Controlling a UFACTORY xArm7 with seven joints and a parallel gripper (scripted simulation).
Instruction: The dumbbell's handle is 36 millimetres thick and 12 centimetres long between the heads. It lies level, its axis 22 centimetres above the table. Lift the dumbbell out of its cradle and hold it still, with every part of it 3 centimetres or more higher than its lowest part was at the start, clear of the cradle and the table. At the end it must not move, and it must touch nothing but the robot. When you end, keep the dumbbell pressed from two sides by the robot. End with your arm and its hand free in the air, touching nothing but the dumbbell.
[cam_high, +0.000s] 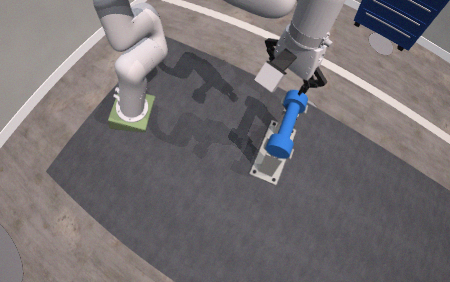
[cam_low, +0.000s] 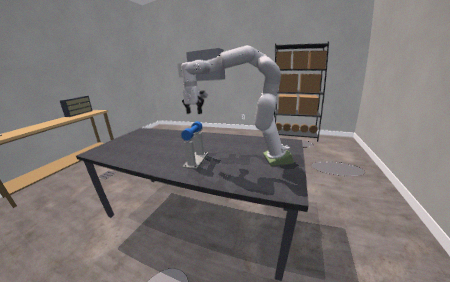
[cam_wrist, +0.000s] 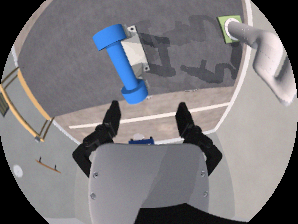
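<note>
Now: the blue dumbbell 50 mm ahead of my hand, 30 mm to the right of it and 130 mm below it. The rest, counted from my hand: grey cradle 50 mm ahead, 30 mm to the right, 250 mm below.
</note>
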